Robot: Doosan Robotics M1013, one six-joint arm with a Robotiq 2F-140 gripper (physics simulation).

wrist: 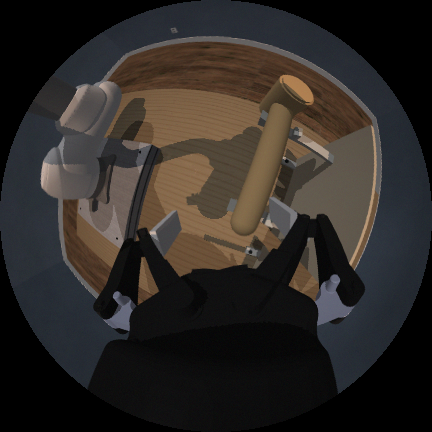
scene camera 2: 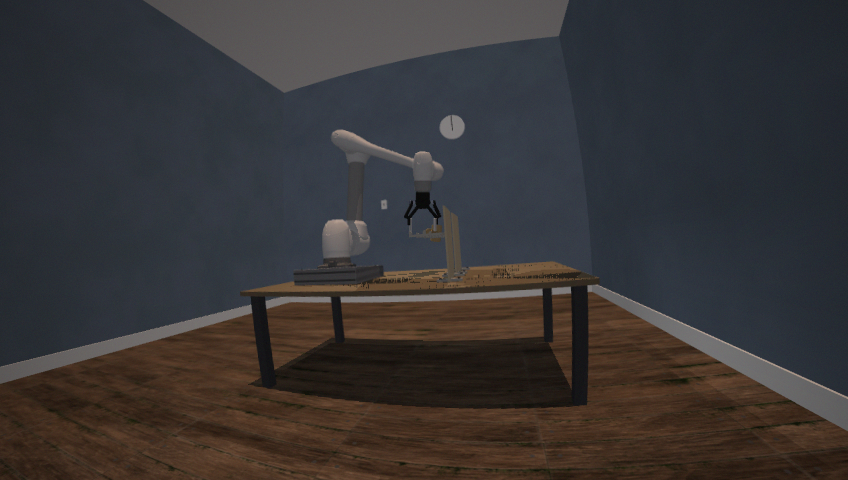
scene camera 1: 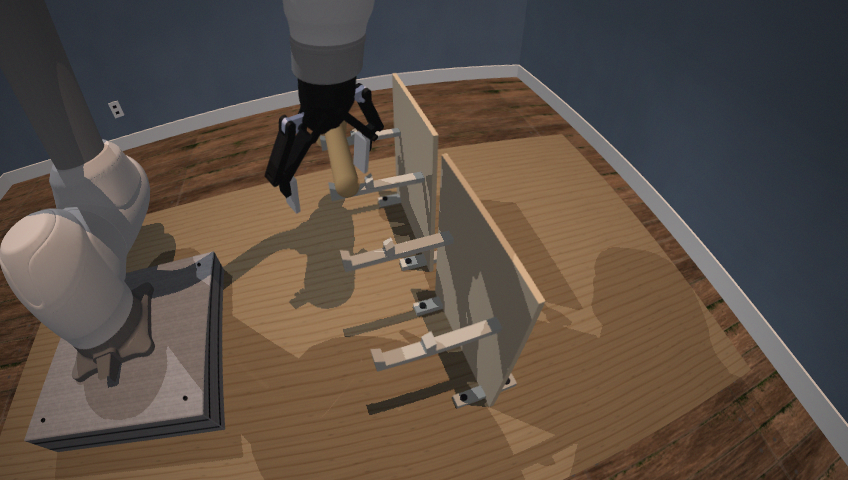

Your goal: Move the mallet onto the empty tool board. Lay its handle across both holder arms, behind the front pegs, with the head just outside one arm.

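The wooden mallet (scene camera 1: 340, 155) (scene camera 2: 436, 239) (wrist: 264, 170) lies across both holder arms of the far tool board (scene camera 1: 416, 142) (wrist: 345, 175). Its head is beyond the far arm, and its handle end reaches just past the near arm (scene camera 1: 397, 181). The empty tool board (scene camera 1: 476, 249) stands nearer in scene camera 1, with two pale holder arms (scene camera 1: 410, 245) (scene camera 1: 458, 339), each with an upturned front tip and a peg further back. My gripper (scene camera 1: 328, 189) (scene camera 2: 423, 230) (wrist: 223, 213) is open and empty above the handle's end part, which shows between the fingertips, closer to one finger.
The robot base plate (scene camera 1: 166, 380) (wrist: 112, 200) lies on the wooden table (scene camera 1: 273, 404) (scene camera 2: 416, 290), left of the boards. Both boards stand upright, side by side, on small bolted feet (scene camera 1: 470, 396). The far board's upright panel is close beside the gripper's right finger in scene camera 1.
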